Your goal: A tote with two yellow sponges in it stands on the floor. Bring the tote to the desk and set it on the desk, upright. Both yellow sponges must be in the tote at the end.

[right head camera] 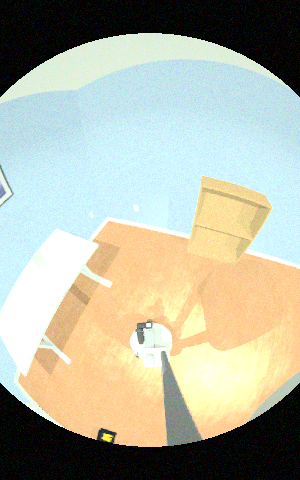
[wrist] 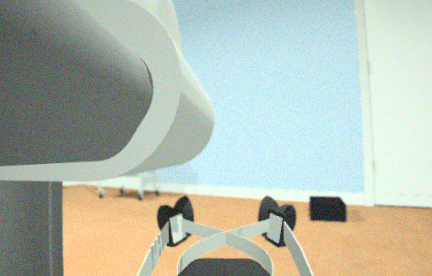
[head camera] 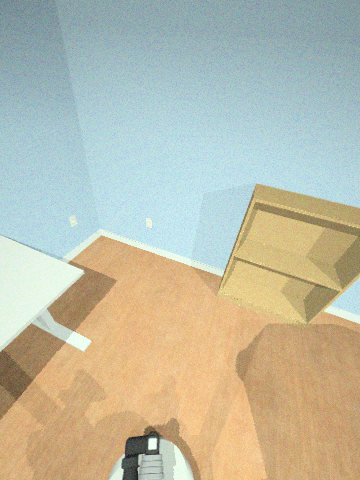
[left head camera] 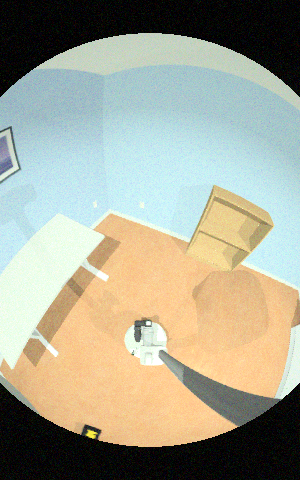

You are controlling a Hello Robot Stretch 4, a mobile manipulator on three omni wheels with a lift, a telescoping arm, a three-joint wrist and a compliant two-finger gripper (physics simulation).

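Places are measured from the robot's base along level axes (x ahead, y left, z up), in metres.
Pixels of known places: gripper, fingertip midpoint: [right head camera: 142,358] [wrist: 226,212] [left head camera: 137,356].
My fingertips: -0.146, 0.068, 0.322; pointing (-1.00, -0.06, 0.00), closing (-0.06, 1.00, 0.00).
Note:
Behind a point stands the place of what it marks, as x, y, z.
The small black tote [left head camera: 96,428] [right head camera: 112,433] [wrist: 326,209] {-1.482, 0.553, 0.042} stands upright on the floor, at the bottom edge of both side head views and at the right in the wrist view. Yellow shows inside it from above; the two sponges cannot be told apart, and the wrist view hides them behind the tote's wall. The white desk [head camera: 30,285] {0.706, 0.645, 0.692} [left head camera: 45,275] {0.352, 0.839, 0.692} [right head camera: 45,295] {0.277, 0.848, 0.692} stands at the left in the head views. My gripper [wrist: 226,212] {-0.146, 0.068, 0.322} is open, its two fingertips wide apart with no object between them. The tote is beyond it, to the right.
A wooden bookshelf [head camera: 286,194] {1.260, -0.820, 1.032} [left head camera: 200,220] {1.203, -0.566, 0.632} [right head camera: 196,215] stands against the wall at the right of the head views. White desk feet [head camera: 75,340] [left head camera: 96,272] [right head camera: 100,280] reach out over the floor. A white door [wrist: 402,100] {-1.838, 1.224, 0.728} is behind the tote. Part of a white wheeled object [wrist: 141,186] {-2.110, -0.794, 0.096} shows at the left.

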